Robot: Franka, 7 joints.
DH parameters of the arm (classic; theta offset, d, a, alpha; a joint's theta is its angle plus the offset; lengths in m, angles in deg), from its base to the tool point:
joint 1: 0 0.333 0 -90
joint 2: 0 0 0 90
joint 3: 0 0.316 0.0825 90
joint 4: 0 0 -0.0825 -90
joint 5: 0 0.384 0 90
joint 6: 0 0 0.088 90
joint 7: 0 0.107 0 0
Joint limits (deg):
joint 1: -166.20..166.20
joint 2: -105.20..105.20
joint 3: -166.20..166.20
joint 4: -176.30..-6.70
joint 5: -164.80..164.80
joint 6: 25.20..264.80
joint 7: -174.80..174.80
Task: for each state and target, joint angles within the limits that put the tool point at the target. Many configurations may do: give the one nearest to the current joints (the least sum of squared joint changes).
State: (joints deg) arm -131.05 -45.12 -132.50 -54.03 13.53 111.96 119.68
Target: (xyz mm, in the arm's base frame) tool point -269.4 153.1 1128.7
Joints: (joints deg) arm -100.21 -1.63 -104.94 -34.69 11.66 145.06 119.68
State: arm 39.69 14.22 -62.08 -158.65 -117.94 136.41 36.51
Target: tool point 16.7 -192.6 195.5
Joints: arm 45.85 50.89 -96.24 -176.30 -142.32 170.74 36.51
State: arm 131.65 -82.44 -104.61 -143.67 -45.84 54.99 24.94
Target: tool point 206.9 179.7 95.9
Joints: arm 135.74 -86.81 -114.14 -138.55 -50.36 59.07 24.94
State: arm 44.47 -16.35 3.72 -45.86 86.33 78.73 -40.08
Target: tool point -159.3 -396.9 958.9
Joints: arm 77.72 -56.17 -13.17 -34.90 85.66 64.04 -40.08
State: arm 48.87 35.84 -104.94 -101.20 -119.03 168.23 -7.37
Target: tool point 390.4 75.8 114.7
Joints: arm 71.11 45.74 -59.53 -136.07 -120.61 182.08 -7.37
